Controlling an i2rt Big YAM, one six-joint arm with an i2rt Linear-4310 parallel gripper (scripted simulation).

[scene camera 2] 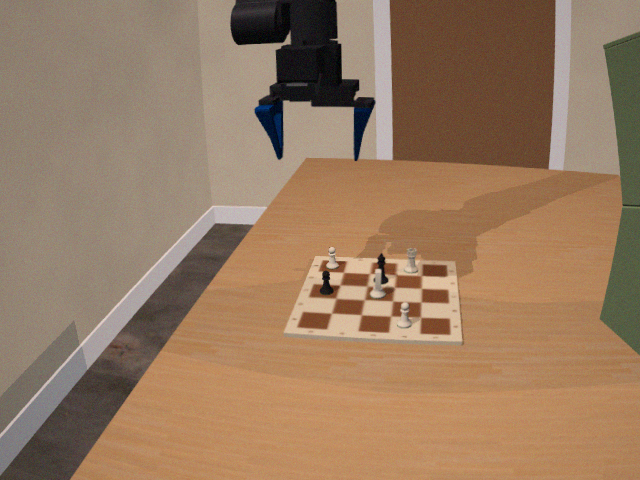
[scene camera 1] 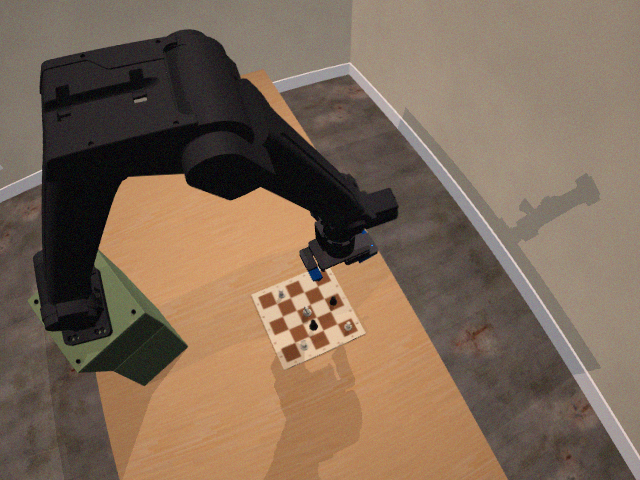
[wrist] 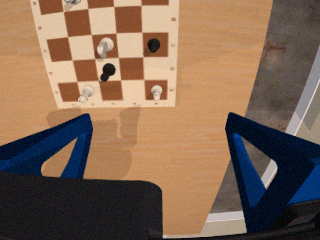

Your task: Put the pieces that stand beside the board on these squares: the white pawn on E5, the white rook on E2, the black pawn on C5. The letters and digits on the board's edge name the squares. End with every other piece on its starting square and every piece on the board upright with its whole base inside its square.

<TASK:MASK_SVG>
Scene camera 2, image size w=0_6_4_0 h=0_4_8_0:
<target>my gripper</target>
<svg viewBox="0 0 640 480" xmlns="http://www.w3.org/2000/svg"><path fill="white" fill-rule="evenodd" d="M276 82L269 86L270 95L260 99L259 106L254 108L272 142L277 159L281 160L283 157L283 101L288 101L289 99L284 99L281 84ZM319 86L317 99L311 99L312 107L354 107L354 161L357 161L363 132L371 115L369 113L372 113L375 105L374 97L358 97L354 100L356 91L359 91L358 79L342 79L342 83L339 86ZM316 42L316 45L338 44L338 41ZM291 40L291 45L307 45L307 40Z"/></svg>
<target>chessboard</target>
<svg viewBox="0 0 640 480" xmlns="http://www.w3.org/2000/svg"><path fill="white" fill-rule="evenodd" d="M283 333L284 337L462 346L455 261L415 260L418 272L411 274L404 271L408 260L385 259L385 276L389 281L381 286L386 292L386 296L381 299L375 299L370 296L370 292L374 287L375 269L378 269L379 266L377 258L335 257L339 267L337 269L328 269L326 264L329 262L330 257L315 256ZM403 302L407 302L410 305L408 316L412 322L411 327L405 329L397 326L397 321L401 318L402 312L400 309ZM324 271L330 273L329 283L333 288L333 293L330 295L320 293L320 289L323 286L322 273Z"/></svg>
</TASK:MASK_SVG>
